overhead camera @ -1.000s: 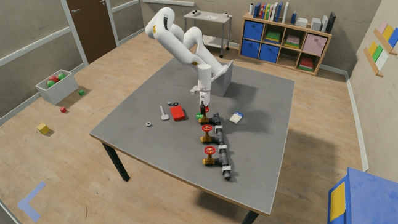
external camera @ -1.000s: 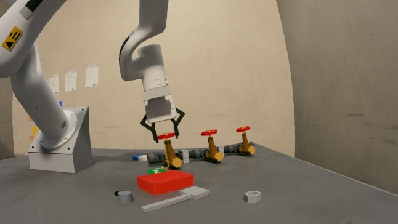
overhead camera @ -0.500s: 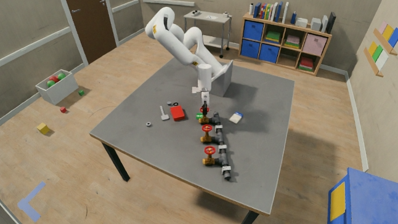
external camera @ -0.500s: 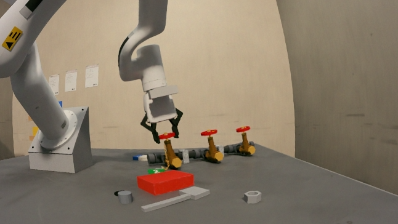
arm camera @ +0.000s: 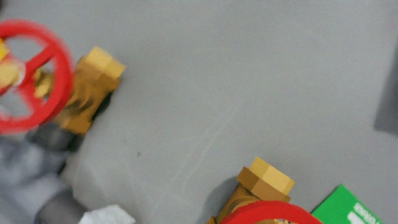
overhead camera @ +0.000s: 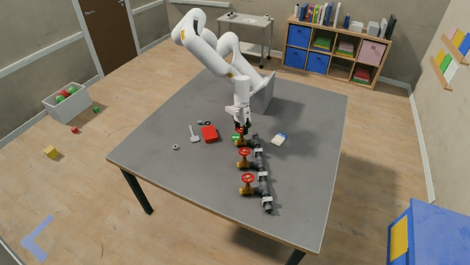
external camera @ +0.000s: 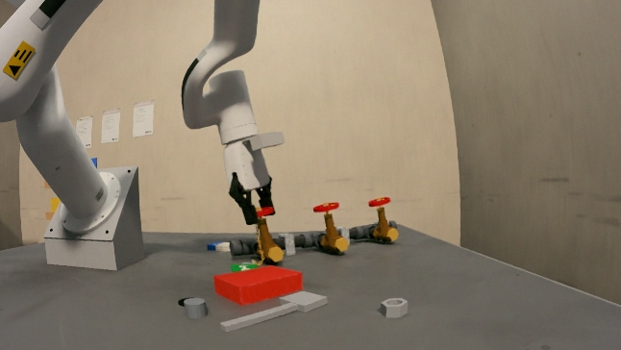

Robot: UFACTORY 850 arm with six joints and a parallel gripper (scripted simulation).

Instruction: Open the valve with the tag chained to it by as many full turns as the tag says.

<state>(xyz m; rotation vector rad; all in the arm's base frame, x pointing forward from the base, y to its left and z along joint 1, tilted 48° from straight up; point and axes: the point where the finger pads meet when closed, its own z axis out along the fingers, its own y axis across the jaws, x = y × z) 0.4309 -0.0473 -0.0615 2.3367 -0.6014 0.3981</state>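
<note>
Right now the green tag is 40 mm behind my hand, 30 mm to the right of it and 110 mm below it. The rest, counted from my hand: blue block 110 mm behind, 220 mm to the left, 110 mm below; grey hammer-shaped tool 30 mm ahead, 310 mm to the right, 110 mm below; red block 10 mm behind, 210 mm to the right, 100 mm below.
</note>
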